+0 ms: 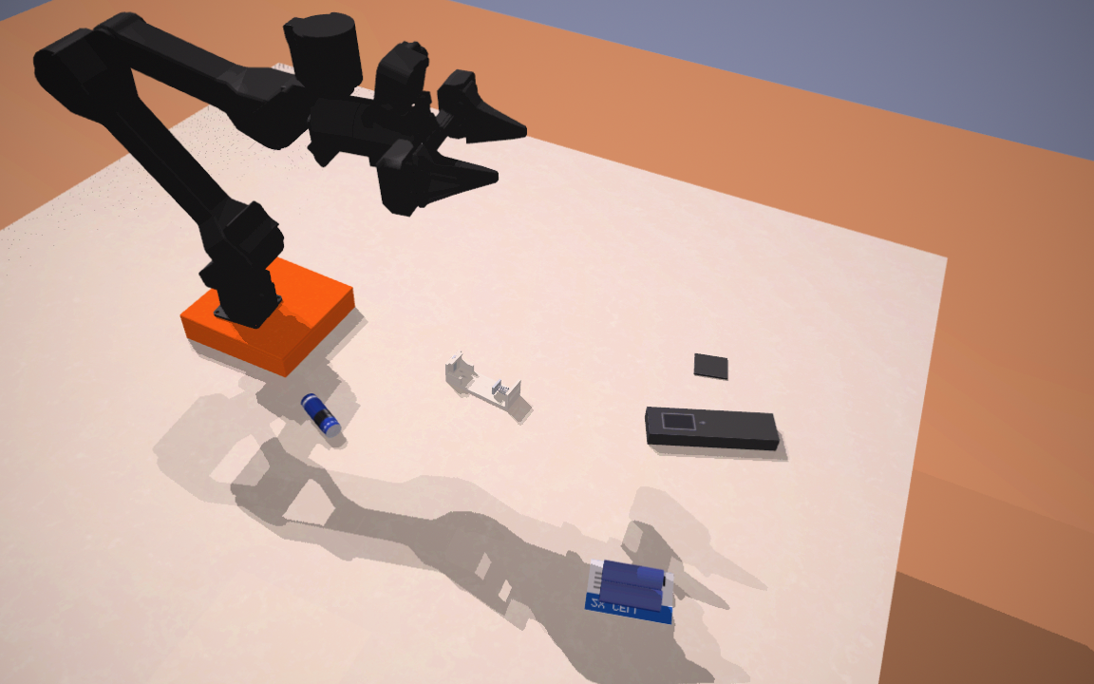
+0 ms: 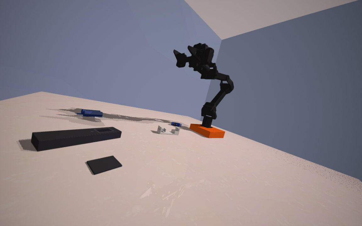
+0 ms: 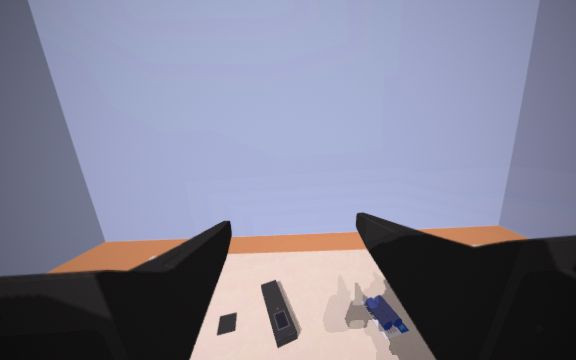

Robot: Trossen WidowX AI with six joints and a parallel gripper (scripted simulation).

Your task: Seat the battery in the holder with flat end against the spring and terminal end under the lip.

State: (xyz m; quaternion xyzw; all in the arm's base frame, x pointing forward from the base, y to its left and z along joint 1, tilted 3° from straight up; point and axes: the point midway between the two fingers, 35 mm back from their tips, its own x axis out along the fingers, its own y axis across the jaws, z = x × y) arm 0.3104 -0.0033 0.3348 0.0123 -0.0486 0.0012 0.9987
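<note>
Now: the battery 20 cm behind my gripper tip, 11 cm to the right of it and 35 cm below it. Also, from my gripper tip: black bar 26 cm ahead, 5 cm to the left, 35 cm below; then dark square plate 24 cm ahead, 16 cm to the left, 36 cm below.
</note>
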